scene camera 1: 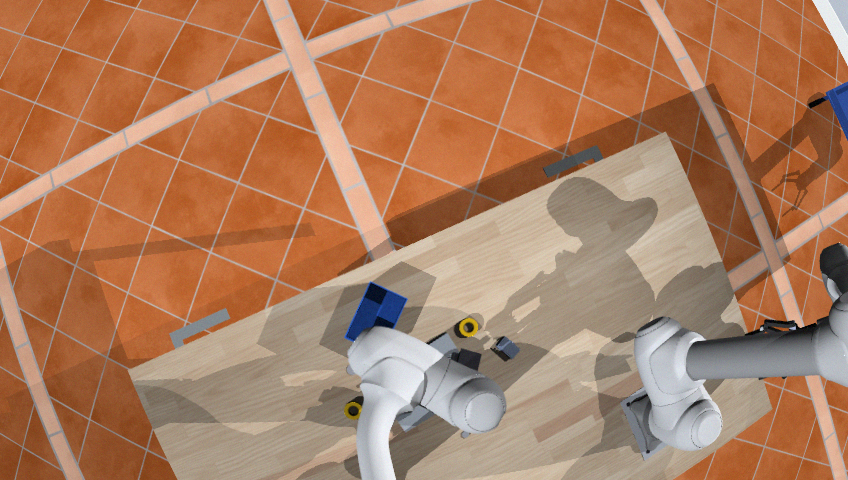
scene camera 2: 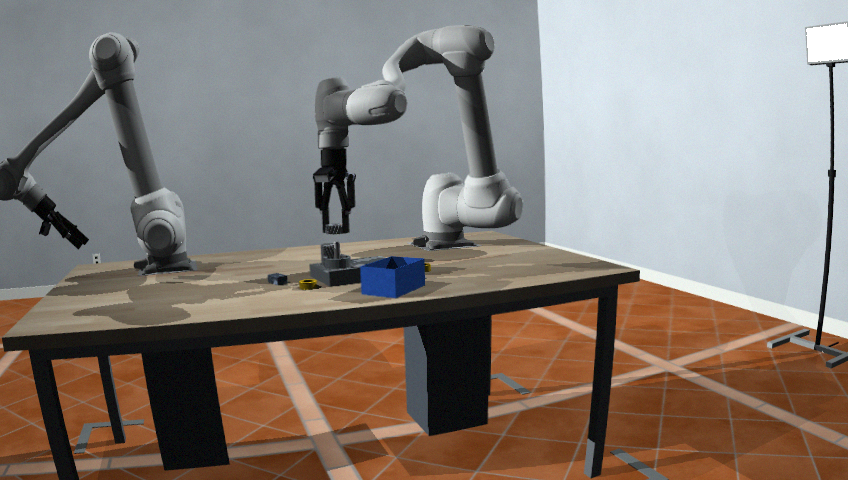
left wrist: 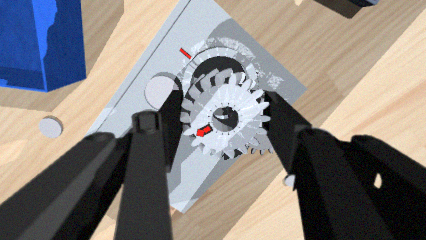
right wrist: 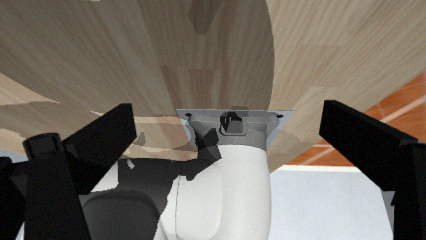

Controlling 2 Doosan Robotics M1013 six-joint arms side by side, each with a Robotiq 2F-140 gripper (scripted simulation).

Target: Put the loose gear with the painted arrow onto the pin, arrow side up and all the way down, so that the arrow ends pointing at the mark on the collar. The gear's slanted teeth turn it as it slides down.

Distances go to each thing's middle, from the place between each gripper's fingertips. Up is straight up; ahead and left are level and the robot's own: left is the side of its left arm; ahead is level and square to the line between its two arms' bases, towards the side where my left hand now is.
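Labels:
The gear with arrow (left wrist: pixel 216 89) is 20 mm below my left hand. Counting from my left hand again, I find the blue bin (scene camera 2: pixel 392 277) 150 mm below, 200 mm ahead and 110 mm to the left.
My right hand (scene camera 2: pixel 83 244) is 30 mm below the gear with arrow, 400 mm short of it and 870 mm to the right of it. Counted from my right hand, the blue bin is 100 mm below, 610 mm ahead and 970 mm to the left.

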